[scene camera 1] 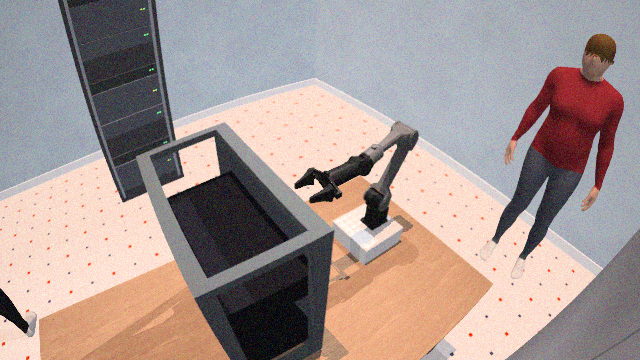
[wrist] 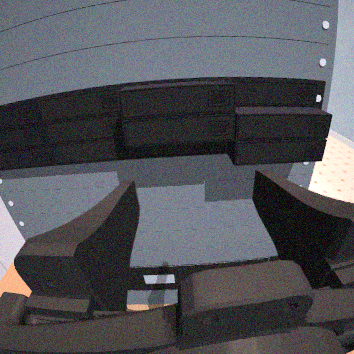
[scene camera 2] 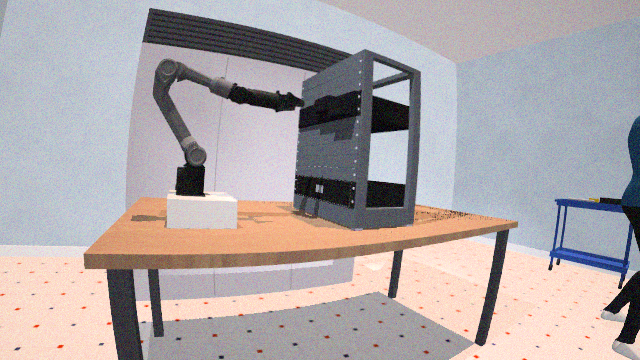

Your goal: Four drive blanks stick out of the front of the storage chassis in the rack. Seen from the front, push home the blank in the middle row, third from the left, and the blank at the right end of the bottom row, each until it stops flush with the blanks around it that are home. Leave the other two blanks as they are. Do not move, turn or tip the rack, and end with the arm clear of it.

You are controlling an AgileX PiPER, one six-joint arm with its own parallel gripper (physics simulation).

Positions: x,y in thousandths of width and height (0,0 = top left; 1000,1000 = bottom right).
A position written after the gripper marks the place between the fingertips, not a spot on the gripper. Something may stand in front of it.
In view: the gripper (scene camera 1: 473,538) and a rack (scene camera 1: 401,715).
The rack also shows in the wrist view (wrist: 535,301) and in scene camera 2 (scene camera 2: 532,315). The gripper shows as well in the wrist view (wrist: 552,535).
